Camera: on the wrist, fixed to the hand. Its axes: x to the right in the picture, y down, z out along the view.
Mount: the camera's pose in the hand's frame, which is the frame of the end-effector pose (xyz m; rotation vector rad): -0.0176 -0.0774 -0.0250 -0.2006 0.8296 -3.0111
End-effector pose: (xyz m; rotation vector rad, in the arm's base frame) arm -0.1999 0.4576 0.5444 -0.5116 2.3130 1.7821
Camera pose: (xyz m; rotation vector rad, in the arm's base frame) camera -0.1530 0.4191 0.4874 -2.3544 -0.4530 -0.1994
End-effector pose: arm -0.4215 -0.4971 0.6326 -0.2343 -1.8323 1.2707
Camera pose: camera -0.3688 -0.5263 0.6900 1.2208 -0.0278 -1.0930
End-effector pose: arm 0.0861 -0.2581 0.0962 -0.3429 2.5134 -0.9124
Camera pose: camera 0.0955 -0.2961 0.1696 1.8867 0.0804 0.4451
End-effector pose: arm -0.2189 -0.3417 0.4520 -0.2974 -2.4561 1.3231
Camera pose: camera -0.1950 -0.3707 0.5263 1.5680 -0.2054 -0.5434
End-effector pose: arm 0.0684 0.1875 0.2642 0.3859 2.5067 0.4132
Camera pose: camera 0.0540 0.1055 0.2639 2.8521 -0.6220 0.5127
